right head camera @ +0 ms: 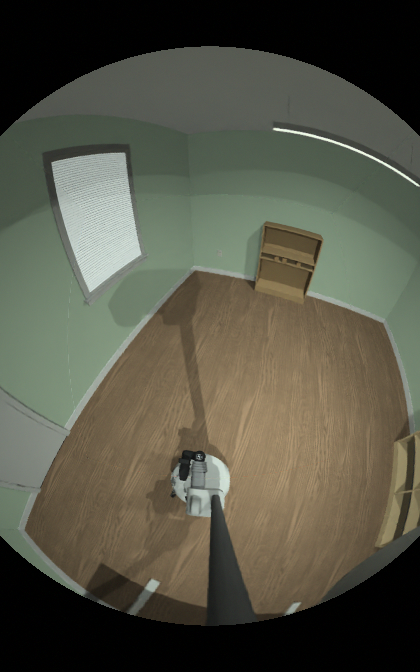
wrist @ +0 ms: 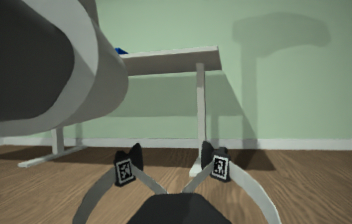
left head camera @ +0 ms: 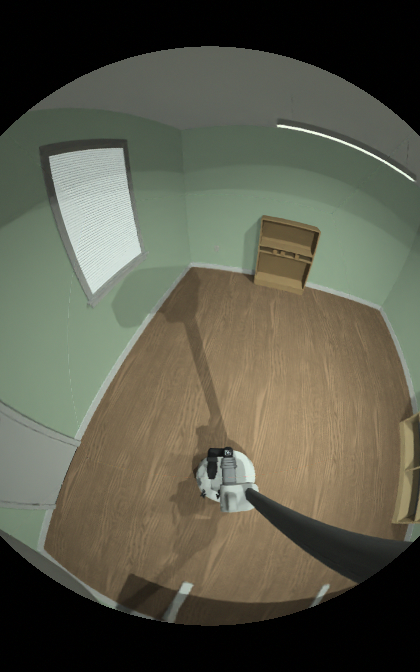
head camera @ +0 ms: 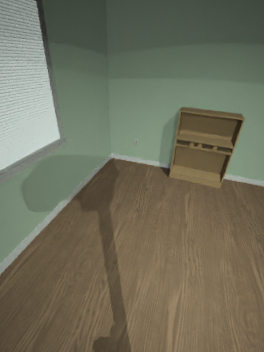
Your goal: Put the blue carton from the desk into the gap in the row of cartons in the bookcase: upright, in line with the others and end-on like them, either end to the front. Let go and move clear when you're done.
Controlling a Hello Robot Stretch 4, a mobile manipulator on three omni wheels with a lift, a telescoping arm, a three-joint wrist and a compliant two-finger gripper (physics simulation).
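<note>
A small part of the blue carton [wrist: 120, 50] shows above the edge of the white desk [wrist: 175, 60] in the wrist view; the robot's own wrist part hides much of that side. My gripper [wrist: 171, 154] [left head camera: 210, 495] is open and empty, low and close over the base, apart from the desk. A brown bookcase [head camera: 195, 178] [left head camera: 280, 283] [right head camera: 281, 292] stands against the far wall, with small dividers in its narrow middle level. A second, lighter shelf unit [left head camera: 406, 450] [right head camera: 393, 500] is partly in view at the right. I cannot make out the row of cartons or its gap.
The robot's base [left head camera: 245, 467] [right head camera: 217, 477] stands on the wooden floor [head camera: 150, 260]. A window [left head camera: 97, 215] is in the left wall. A grey door-like panel [left head camera: 30, 470] is at the lower left. Two pale bars [left head camera: 179, 602] [right head camera: 144, 597] lie near the bottom edge.
</note>
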